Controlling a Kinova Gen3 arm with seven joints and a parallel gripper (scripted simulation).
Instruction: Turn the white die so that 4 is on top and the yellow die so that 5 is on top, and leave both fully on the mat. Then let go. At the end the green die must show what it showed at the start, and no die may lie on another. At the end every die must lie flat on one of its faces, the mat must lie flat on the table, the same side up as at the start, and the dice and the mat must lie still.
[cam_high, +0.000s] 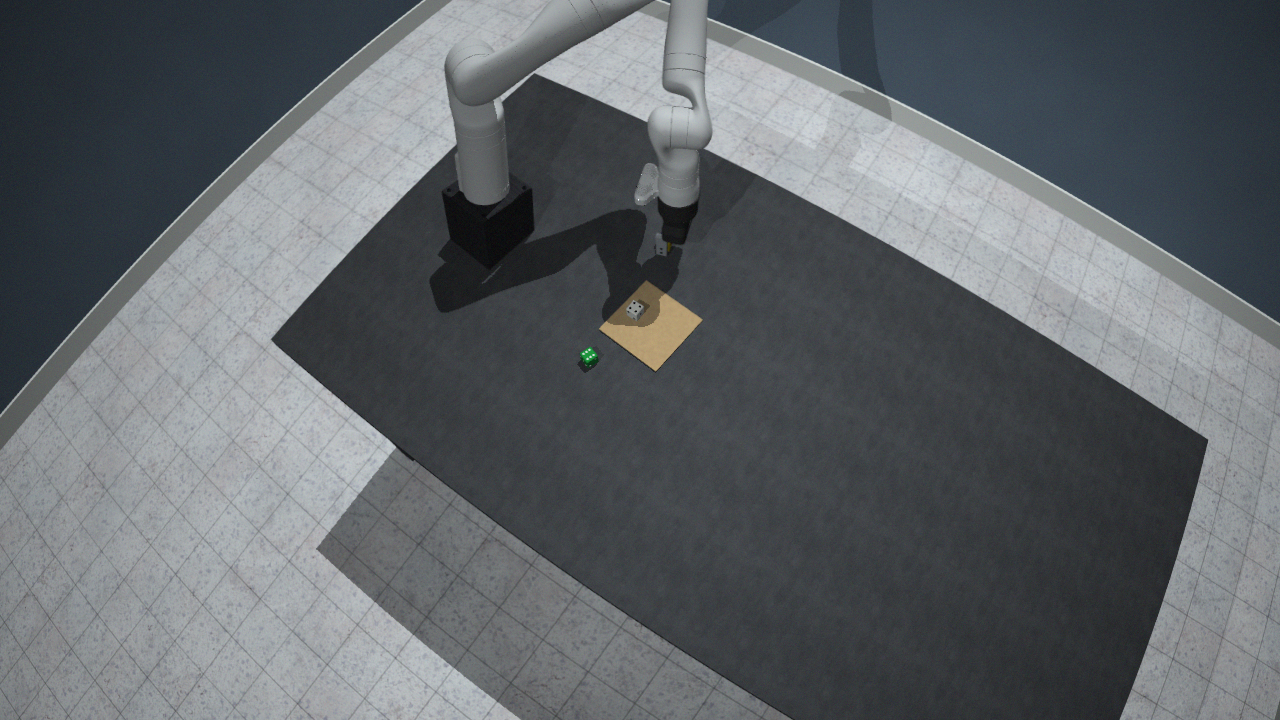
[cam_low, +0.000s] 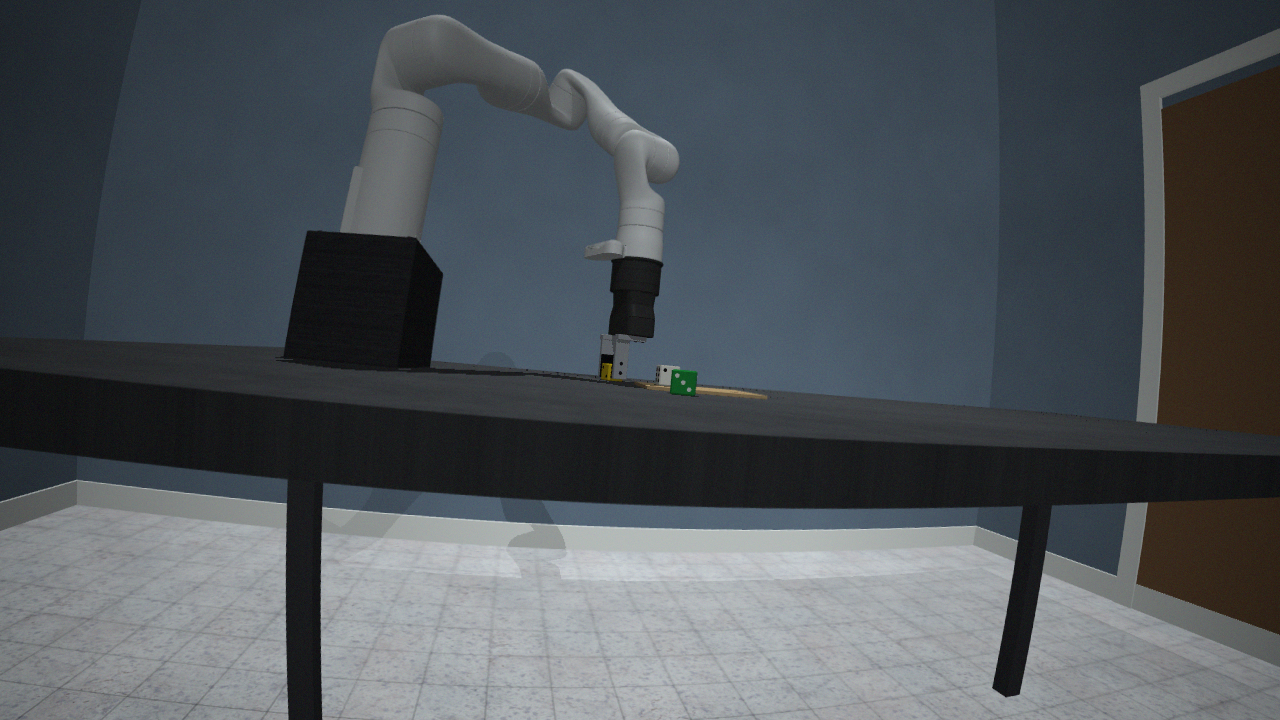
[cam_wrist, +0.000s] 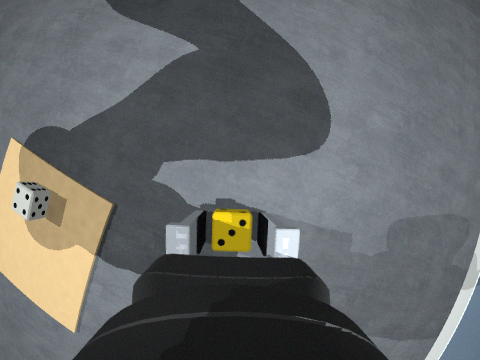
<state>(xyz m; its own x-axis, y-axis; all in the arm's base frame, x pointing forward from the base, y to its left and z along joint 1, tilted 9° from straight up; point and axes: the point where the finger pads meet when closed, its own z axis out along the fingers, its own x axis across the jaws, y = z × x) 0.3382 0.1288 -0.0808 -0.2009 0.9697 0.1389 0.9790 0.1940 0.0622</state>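
The yellow die is 1 cm below my hand. Also, from my hand: green die 29 cm to the right, 1 cm below; then white die 17 cm to the right, 2 cm ahead; then tan mat 18 cm to the right, 6 cm ahead, 2 cm below.
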